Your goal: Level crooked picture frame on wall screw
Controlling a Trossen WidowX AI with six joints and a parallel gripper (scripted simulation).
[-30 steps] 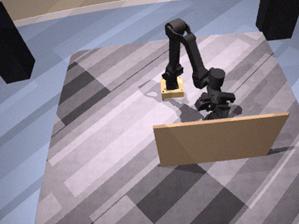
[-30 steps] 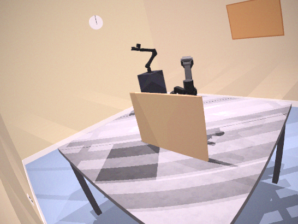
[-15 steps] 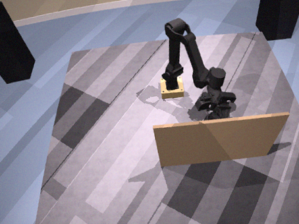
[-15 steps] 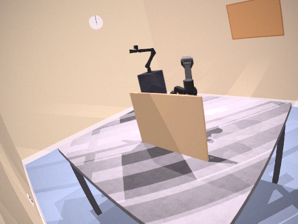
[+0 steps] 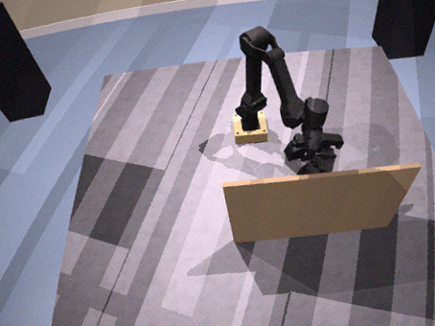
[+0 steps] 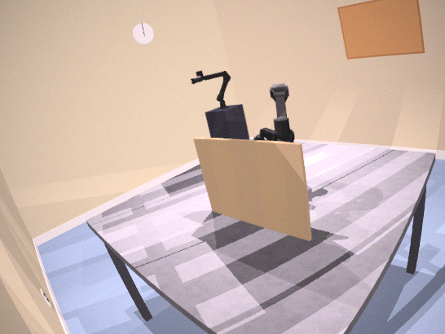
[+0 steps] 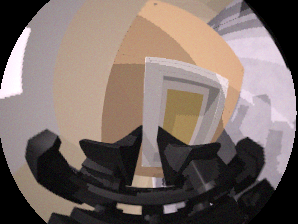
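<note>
The picture frame lies 2 cm to the right of my gripper tip and 5 cm below it. Also, from my gripper tip: tan wall panel: 2 cm ahead, 2 cm to the right, 7 cm below.
</note>
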